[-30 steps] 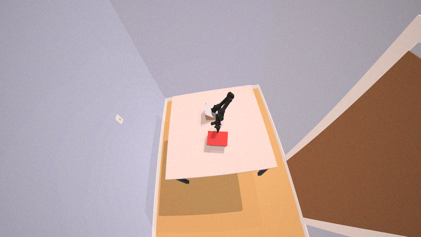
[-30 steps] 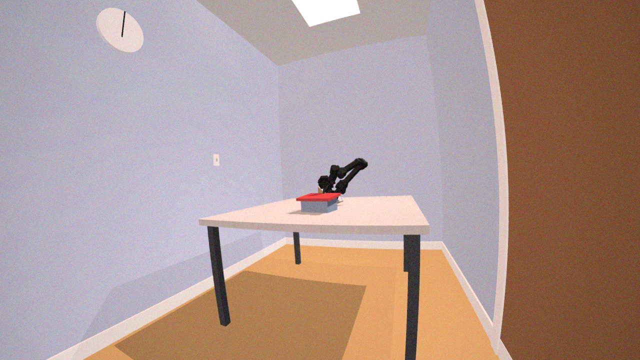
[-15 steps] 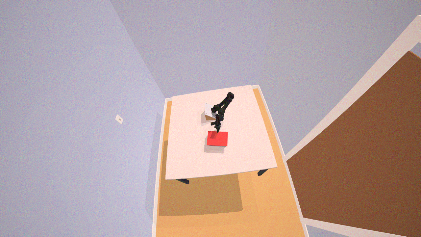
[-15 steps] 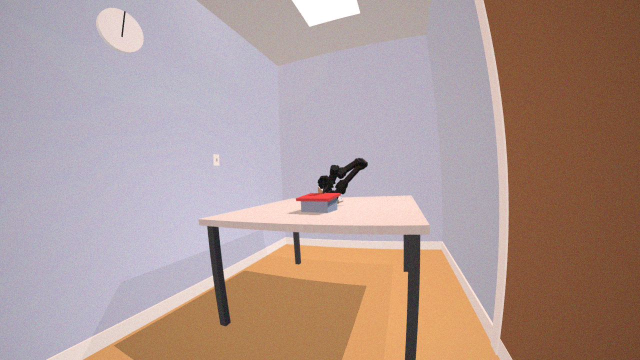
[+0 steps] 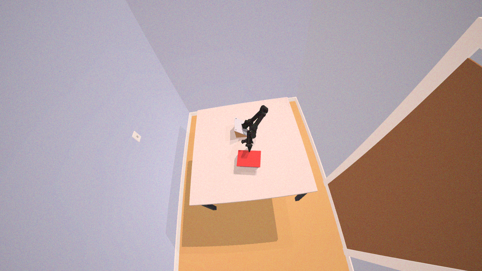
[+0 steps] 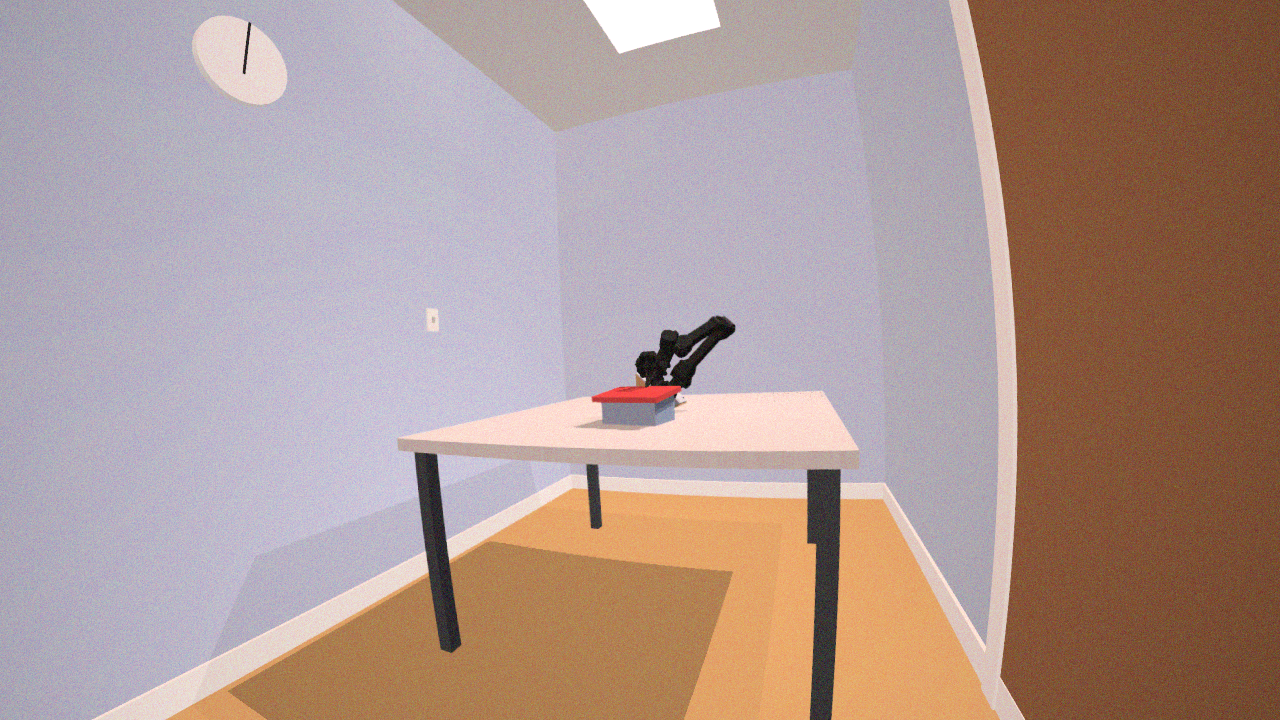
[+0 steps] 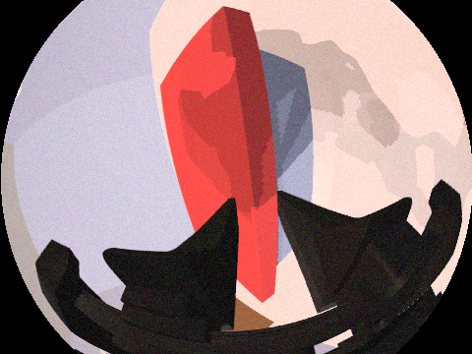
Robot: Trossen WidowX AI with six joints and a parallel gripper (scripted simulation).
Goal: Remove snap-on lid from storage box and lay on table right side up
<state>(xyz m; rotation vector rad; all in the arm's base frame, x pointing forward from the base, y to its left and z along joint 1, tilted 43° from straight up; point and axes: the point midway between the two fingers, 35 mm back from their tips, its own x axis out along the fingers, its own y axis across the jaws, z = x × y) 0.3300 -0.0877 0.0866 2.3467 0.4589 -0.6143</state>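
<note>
My gripper tip is now 70 mm short of the red lid and 20 mm to the left of it. Round my gripper tip: storage box 70 mm ahead, 50 mm below, 20 mm to the right.
</note>
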